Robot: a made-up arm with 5 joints. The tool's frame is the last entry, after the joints.
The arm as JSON. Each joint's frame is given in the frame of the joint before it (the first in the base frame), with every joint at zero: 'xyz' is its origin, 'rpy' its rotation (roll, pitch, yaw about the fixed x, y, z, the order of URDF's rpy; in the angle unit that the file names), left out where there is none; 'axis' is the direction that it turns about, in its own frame. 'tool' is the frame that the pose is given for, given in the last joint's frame.
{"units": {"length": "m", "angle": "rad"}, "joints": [
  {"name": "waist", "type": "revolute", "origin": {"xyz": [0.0, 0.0, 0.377]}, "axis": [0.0, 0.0, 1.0]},
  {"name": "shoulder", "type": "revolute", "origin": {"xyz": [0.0, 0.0, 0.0]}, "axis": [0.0, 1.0, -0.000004]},
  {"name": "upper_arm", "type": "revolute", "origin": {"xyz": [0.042, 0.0, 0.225]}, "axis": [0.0, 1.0, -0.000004]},
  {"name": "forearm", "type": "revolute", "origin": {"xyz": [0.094, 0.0, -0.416]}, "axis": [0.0, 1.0, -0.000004]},
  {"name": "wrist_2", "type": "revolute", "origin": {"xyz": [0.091, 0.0, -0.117]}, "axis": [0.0, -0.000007, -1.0]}
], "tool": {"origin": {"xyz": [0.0, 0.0, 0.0], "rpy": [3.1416, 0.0, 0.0]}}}
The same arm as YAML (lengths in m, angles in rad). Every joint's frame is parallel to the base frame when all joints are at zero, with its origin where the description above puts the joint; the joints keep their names.
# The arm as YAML. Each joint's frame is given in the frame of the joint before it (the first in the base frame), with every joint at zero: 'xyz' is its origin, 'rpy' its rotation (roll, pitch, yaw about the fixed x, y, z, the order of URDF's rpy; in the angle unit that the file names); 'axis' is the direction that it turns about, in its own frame. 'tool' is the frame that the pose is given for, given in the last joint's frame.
units:
  length: m
  angle: rad
joints:
  - name: waist
    type: revolute
    origin:
      xyz: [0.0, 0.0, 0.377]
      rpy: [0.0, 0.0, 0.0]
    axis: [0.0, 0.0, 1.0]
  - name: shoulder
    type: revolute
    origin:
      xyz: [0.0, 0.0, 0.0]
      rpy: [0.0, 0.0, 0.0]
    axis: [0.0, 1.0, 0.0]
  - name: upper_arm
    type: revolute
    origin:
      xyz: [0.042, 0.0, 0.225]
      rpy: [0.0, 0.0, 0.0]
    axis: [0.0, 1.0, 0.0]
  - name: forearm
    type: revolute
    origin:
      xyz: [0.094, 0.0, -0.416]
      rpy: [0.0, 0.0, 0.0]
    axis: [0.0, 1.0, 0.0]
  - name: wrist_2
    type: revolute
    origin:
      xyz: [0.091, 0.0, -0.117]
      rpy: [0.0, 0.0, 0.0]
    axis: [0.0, 0.0, -1.0]
tool:
  origin:
    xyz: [0.0, 0.0, 0.0]
    rpy: [-3.1416, 0.0, 0.0]

